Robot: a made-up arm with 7 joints.
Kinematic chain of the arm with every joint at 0, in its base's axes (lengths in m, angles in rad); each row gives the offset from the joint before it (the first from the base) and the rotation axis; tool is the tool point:
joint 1: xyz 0 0 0.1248 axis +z
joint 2: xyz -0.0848 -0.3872 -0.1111 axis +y
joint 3: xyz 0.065 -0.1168 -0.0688 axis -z
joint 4: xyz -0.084 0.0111 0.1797 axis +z
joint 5: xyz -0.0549 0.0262 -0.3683 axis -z
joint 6: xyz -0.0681 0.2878 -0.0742 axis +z
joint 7: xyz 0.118 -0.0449 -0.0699 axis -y
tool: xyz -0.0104 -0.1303 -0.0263
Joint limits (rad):
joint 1: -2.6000..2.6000
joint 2: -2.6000..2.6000
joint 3: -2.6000..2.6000
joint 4: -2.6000..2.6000
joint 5: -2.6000..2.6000
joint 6: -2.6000..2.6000
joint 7: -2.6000..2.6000
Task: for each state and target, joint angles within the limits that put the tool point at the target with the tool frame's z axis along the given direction. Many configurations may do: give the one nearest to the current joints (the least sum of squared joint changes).
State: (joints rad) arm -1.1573 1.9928 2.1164 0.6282 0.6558 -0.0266 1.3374
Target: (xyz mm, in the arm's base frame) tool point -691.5 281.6 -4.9 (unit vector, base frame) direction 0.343 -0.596 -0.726
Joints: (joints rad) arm -1.1578 1.8409 2.2577 0.3372 1.0554 -0.0218 0.5500
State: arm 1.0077 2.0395 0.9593 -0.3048 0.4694 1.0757 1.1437
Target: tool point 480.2 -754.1 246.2 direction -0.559 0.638 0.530
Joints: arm 1.1370 2.6000 0.7759 -0.5230 1.0515 1.4119 1.8512
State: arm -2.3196 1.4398 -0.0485 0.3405 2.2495 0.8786 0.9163
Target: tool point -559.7 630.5 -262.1 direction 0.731 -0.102 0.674
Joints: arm -1.8612 1.3372 -0.0967 0.3682 2.2338 0.9495 1.5233
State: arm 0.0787 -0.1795 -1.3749 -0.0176 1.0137 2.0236 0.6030
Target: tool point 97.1 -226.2 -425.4 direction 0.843 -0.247 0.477
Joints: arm 0.7566 -0.2970 -1.5895 0.0702 1.0530 1.6033 1.2382
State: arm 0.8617 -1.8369 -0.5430 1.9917 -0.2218 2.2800 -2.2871
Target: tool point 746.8 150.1 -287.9 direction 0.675 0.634 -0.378
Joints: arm 1.1814 -1.9138 -0.2814 1.7031 0.1045 1.8021 -2.3002
